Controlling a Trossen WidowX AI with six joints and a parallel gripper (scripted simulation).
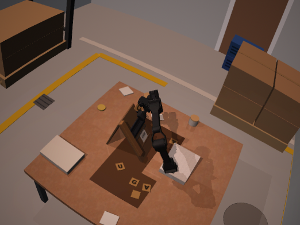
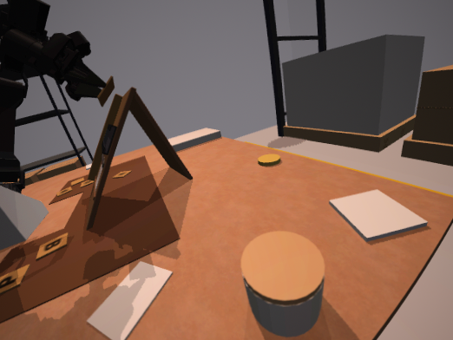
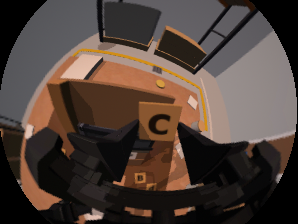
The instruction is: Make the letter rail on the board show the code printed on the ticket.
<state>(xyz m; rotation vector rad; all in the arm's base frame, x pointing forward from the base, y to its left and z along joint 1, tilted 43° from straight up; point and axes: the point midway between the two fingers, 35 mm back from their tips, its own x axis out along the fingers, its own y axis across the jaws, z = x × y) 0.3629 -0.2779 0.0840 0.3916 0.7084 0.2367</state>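
The white ticket lies 190 mm below my gripper tip, 90 mm behind it and 30 mm to the left of it. Round my gripper tip: dark mat 290 mm below, 190 mm behind, 140 mm to the left; then yellow disc 370 mm ahead, 280 mm below, 100 mm to the right; then white card 310 mm to the right, 290 mm below, 60 mm behind.
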